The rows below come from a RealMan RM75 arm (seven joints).
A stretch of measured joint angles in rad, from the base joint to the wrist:
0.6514 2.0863 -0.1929 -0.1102 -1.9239 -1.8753 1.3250
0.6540 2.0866 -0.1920 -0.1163 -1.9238 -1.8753 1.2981
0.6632 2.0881 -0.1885 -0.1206 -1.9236 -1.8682 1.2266
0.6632 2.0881 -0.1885 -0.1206 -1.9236 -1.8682 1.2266
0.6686 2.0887 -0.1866 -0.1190 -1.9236 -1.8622 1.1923
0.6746 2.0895 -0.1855 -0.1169 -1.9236 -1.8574 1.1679
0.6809 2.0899 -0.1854 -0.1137 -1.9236 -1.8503 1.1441
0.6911 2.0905 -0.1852 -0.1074 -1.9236 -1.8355 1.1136
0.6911 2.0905 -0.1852 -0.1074 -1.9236 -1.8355 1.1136
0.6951 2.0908 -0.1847 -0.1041 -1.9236 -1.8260 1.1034
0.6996 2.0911 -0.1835 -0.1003 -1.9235 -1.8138 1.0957
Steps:
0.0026 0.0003 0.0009 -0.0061 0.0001 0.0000 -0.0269
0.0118 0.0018 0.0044 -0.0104 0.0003 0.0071 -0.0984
0.0118 0.0018 0.0044 -0.0104 0.0003 0.0071 -0.0984
0.0172 0.0024 0.0063 -0.0088 0.0003 0.0131 -0.1327
0.0232 0.0032 0.0074 -0.0067 0.0003 0.0179 -0.1571
0.0295 0.0036 0.0075 -0.0035 0.0003 0.0250 -0.1809
0.0397 0.0042 0.0077 0.0028 0.0003 0.0398 -0.2114
0.0397 0.0042 0.0077 0.0028 0.0003 0.0398 -0.2114
0.0437 0.0045 0.0082 0.0061 0.0003 0.0493 -0.2216
0.0482 0.0048 0.0094 0.0099 0.0004 0.0615 -0.2293

